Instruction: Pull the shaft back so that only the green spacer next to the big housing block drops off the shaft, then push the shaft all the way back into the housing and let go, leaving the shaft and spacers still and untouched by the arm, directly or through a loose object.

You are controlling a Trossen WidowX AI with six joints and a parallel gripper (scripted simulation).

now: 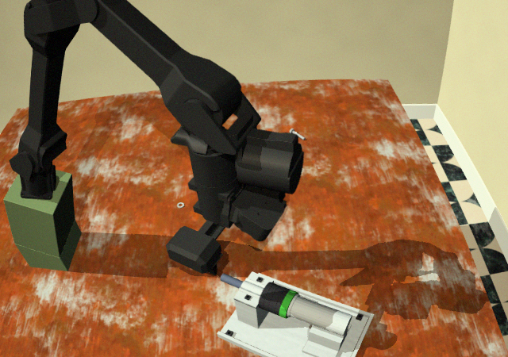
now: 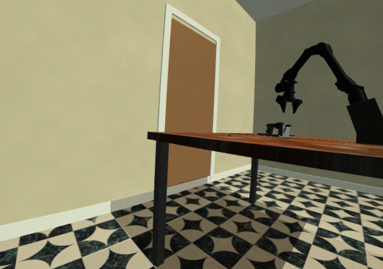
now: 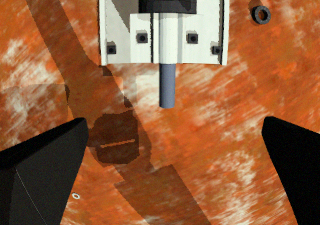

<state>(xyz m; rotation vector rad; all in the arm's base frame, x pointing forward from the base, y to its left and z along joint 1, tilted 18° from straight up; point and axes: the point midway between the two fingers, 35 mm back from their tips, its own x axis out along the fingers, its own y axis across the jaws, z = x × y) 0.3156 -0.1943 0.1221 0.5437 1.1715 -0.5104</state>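
Right now the dark shaft is 4 cm ahead of my hand, 3 cm to the right of it and 12 cm below it. From my hand the other things lie so: fixture: 9 cm ahead, 7 cm to the right, 15 cm below; green spacer: 8 cm ahead, 6 cm to the right, 12 cm below.
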